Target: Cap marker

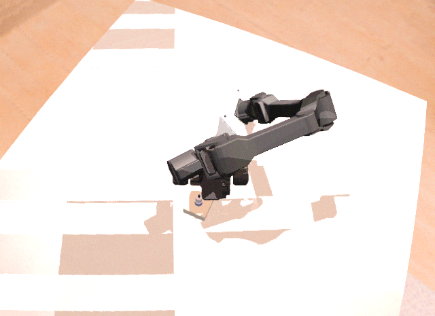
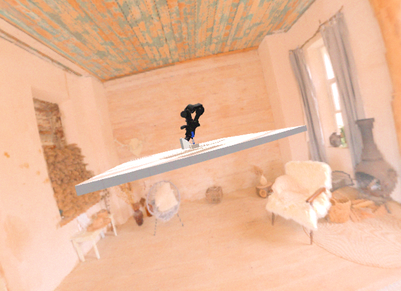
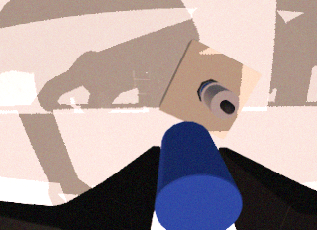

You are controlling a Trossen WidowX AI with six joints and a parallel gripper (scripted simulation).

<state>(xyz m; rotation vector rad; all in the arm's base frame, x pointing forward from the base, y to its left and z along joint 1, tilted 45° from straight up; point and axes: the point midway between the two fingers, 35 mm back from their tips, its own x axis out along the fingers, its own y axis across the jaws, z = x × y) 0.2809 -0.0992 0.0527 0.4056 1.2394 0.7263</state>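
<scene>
Now: gripper tip 9 cm above the holder block, 3 cm short of it and 2 cm to the left of it. Also, from my gripper tip: blue cap (1 cm above).
</scene>
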